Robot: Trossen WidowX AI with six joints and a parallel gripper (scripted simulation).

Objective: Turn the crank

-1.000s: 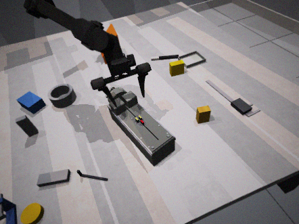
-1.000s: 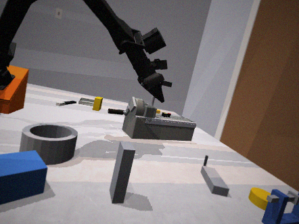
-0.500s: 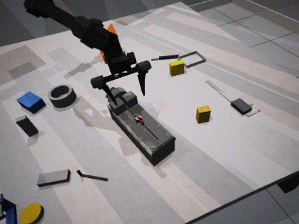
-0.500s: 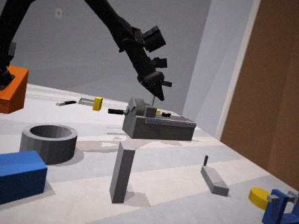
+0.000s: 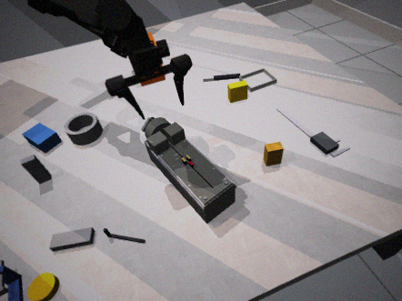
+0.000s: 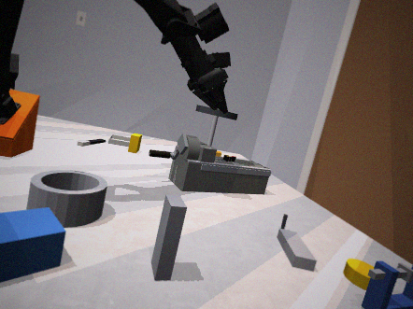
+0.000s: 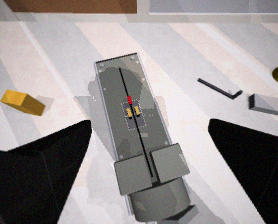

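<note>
Now: gripper tip 130 mm above the dark crank handle, 120 mm past it and 30 mm to the left of it. From my gripper tip the other things lie so: black hex key: 190 mm below, 170 mm to the right, 160 mm ahead; yellow disc: 310 mm to the right, 220 mm ahead, 190 mm below; red pointer: 120 mm below, 70 mm ahead, 30 mm to the left.
</note>
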